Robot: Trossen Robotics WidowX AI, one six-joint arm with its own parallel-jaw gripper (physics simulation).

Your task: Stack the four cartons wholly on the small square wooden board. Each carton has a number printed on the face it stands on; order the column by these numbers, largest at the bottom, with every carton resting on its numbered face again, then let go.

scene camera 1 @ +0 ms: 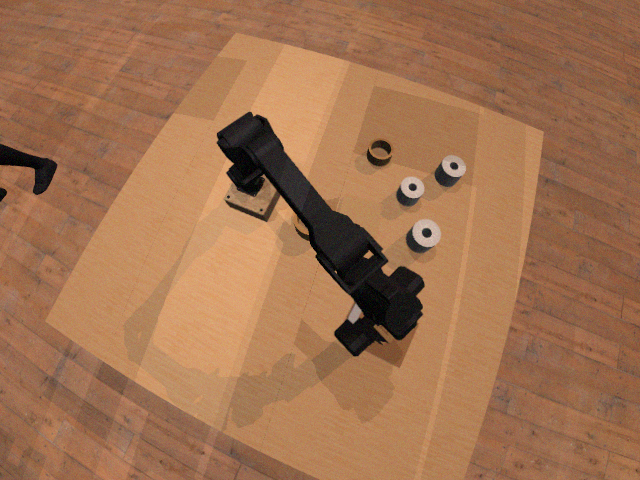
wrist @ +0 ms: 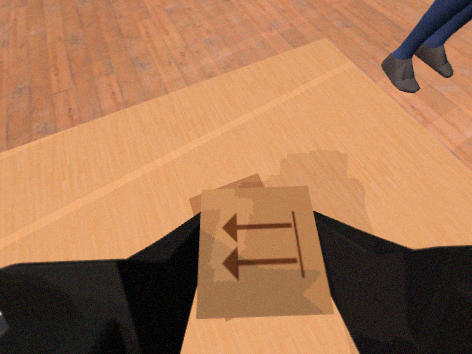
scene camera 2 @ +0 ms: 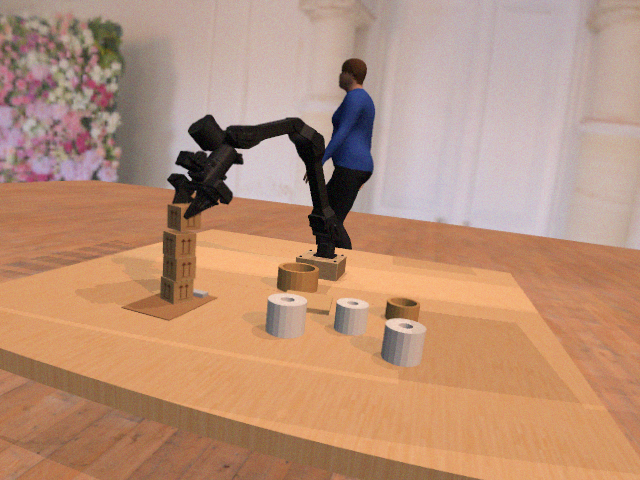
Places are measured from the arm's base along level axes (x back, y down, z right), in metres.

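Pixels of known places: gripper, fingertip midpoint: [wrist: 253,216] [scene camera 2: 177,216]; arm's base, origin of the base link: [scene camera 1: 250,184] [scene camera 2: 325,255].
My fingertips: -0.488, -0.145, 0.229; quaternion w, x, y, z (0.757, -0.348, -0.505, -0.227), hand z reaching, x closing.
Ahead of a thing's pixels: the offset from my fingertips to its middle, as dx, dy, dz. "spot": to the spot under its first point.
Four brown cartons with arrow marks make one column on the small dark wooden board @[-0.009, +0.196, +0.001] [scene camera 2: 154,309] [scene camera 1: 393,351] at the platform's left in the scene camera 2 view. The bottom carton @[+0.012, +0.173, +0.002] [scene camera 2: 176,290], the second @[+0.013, +0.119, -0.002] [scene camera 2: 178,268] and the third @[+0.012, +0.065, +0.000] [scene camera 2: 179,243] stand on one another. My gripper [scene camera 2: 191,209] [scene camera 1: 370,338] [wrist: 253,216] is shut on the top carton @[+0.016, +0.003, -0.007] [scene camera 2: 180,217] [wrist: 263,251], which sits on or just above the third; I cannot tell whether they touch. In the scene camera 1 view the arm hides the column.
Three grey-white rolls @[-0.029, +0.168, -0.287] [scene camera 2: 286,314] @[+0.049, +0.172, -0.408] [scene camera 2: 351,316] @[-0.047, +0.169, -0.530] [scene camera 2: 403,342] and two brown rings @[+0.279, +0.172, -0.209] [scene camera 2: 297,276] @[+0.180, +0.181, -0.509] [scene camera 2: 402,309] stand right of the board. The arm's base [scene camera 2: 321,266] [scene camera 1: 251,198] is behind them. A small grey piece @[spot: +0.057, +0.190, -0.035] [scene camera 2: 200,293] lies by the board. A person [scene camera 2: 351,139] walks behind the platform.
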